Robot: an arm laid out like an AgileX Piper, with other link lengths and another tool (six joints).
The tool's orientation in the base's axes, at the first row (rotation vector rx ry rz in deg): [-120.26 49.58 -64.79]
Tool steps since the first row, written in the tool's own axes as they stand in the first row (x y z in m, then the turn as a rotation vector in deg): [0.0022 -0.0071 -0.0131 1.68 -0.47 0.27]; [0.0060 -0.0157 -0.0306 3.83 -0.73 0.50]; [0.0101 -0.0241 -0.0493 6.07 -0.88 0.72]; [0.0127 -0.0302 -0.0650 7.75 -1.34 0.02]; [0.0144 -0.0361 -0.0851 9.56 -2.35 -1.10]
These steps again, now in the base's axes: [-0.0086 0.0001 0.0124 1.07 -0.95 1.03]; [-0.0199 -0.0010 0.0287 2.25 -2.40 2.15]; [-0.0321 -0.0026 0.0455 3.44 -3.99 3.23]; [-0.0430 -0.0039 0.0586 3.67 -5.13 4.70]; [-0.0582 -0.0055 0.0730 3.73 -6.12 6.84]
